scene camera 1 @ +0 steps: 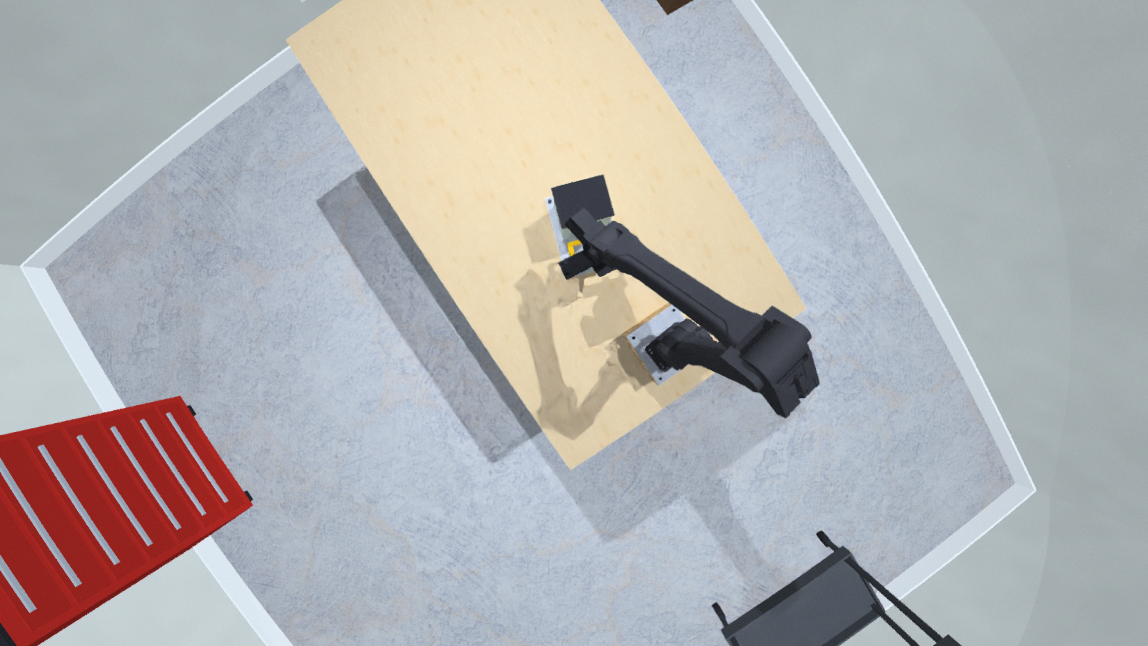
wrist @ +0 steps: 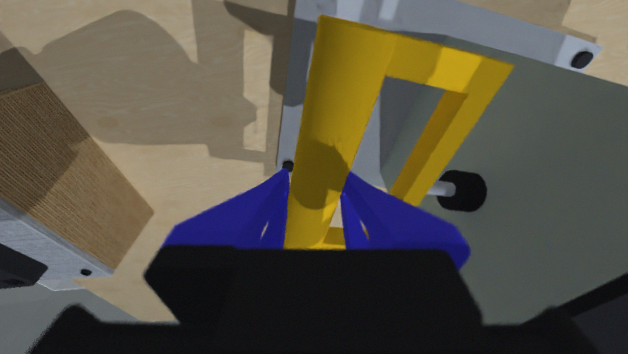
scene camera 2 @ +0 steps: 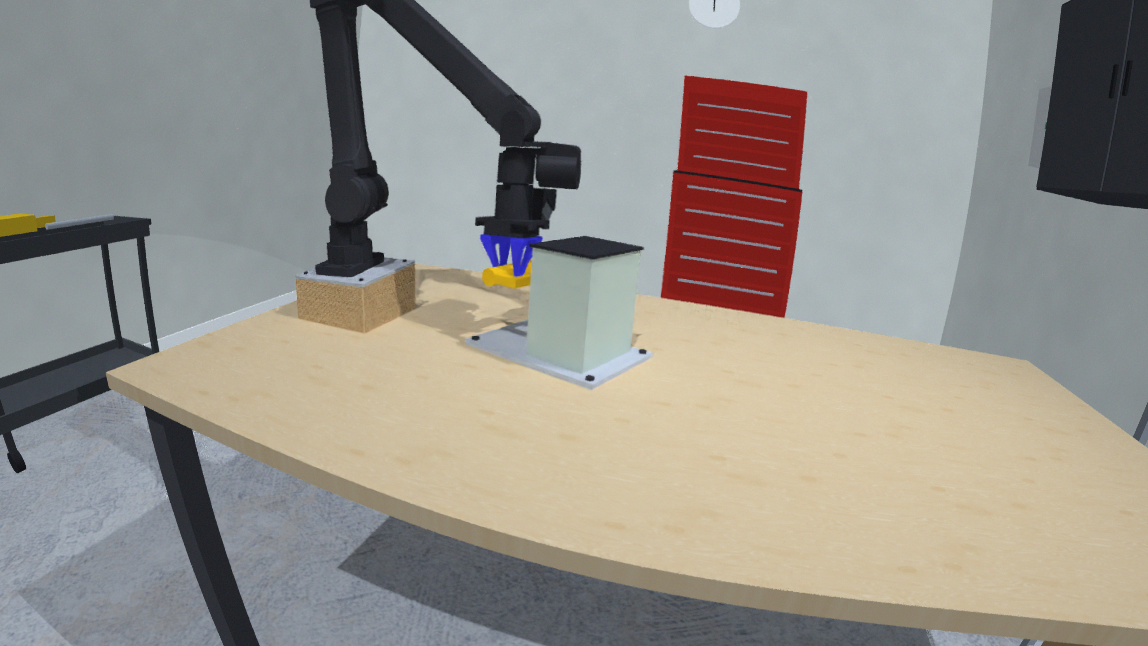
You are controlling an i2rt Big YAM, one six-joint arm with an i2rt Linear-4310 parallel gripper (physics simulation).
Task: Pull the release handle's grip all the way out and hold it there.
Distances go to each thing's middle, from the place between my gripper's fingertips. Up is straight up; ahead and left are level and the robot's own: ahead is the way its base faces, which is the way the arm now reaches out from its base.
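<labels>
I find the grey base plate (scene camera 2: 510, 342) 90 mm below my hand and 90 mm ahead of it, with the plate also 20 mm to the right of my hand.
</labels>
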